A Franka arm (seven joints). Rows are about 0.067 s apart.
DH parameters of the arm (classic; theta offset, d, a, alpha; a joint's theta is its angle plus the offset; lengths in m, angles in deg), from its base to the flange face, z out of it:
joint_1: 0 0.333 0 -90
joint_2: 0 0 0 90
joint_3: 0 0.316 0.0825 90
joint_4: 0 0 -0.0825 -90
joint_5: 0 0.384 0 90
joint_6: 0 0 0.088 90
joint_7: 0 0.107 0 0
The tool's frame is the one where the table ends.
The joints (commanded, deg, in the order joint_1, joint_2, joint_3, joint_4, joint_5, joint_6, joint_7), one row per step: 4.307 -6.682 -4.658 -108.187 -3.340 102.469 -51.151; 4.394 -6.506 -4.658 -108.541 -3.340 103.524 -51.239; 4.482 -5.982 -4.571 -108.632 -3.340 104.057 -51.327; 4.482 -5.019 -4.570 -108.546 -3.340 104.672 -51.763; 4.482 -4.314 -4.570 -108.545 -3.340 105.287 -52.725; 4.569 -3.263 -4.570 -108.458 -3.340 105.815 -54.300; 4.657 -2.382 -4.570 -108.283 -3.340 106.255 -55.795; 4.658 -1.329 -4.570 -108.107 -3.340 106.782 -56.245; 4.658 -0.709 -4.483 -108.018 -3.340 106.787 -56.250; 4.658 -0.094 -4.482 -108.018 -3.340 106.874 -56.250; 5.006 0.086 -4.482 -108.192 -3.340 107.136 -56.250; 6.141 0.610 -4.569 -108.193 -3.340 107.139 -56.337; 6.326 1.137 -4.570 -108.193 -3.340 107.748 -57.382
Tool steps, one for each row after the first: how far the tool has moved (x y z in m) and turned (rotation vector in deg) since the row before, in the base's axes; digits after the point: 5 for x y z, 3 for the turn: 0.00199 0.00098 -0.00294 -0.006 -0.520 0.229; 0.00280 0.00186 -0.00476 -0.047 0.085 0.289; 0.00483 0.00034 -0.00726 -0.078 0.281 0.466; 0.00364 0.00026 -0.00563 -0.066 0.136 0.991; 0.00478 0.00116 -0.00837 -0.099 0.514 1.686; 0.00413 0.00112 -0.00624 -0.077 0.342 1.603; 0.00475 0.00034 -0.00783 -0.077 0.371 0.478; 0.00214 0.00100 -0.00524 -0.052 0.524 0.092; 0.00199 0.00017 -0.00583 -0.048 0.526 0.006; 0.00057 0.00347 -0.00281 -0.010 0.092 0.363; 0.00138 0.01039 -0.00511 -0.049 0.524 1.135; 0.00257 0.00207 -0.00425 -0.001 -0.023 1.261
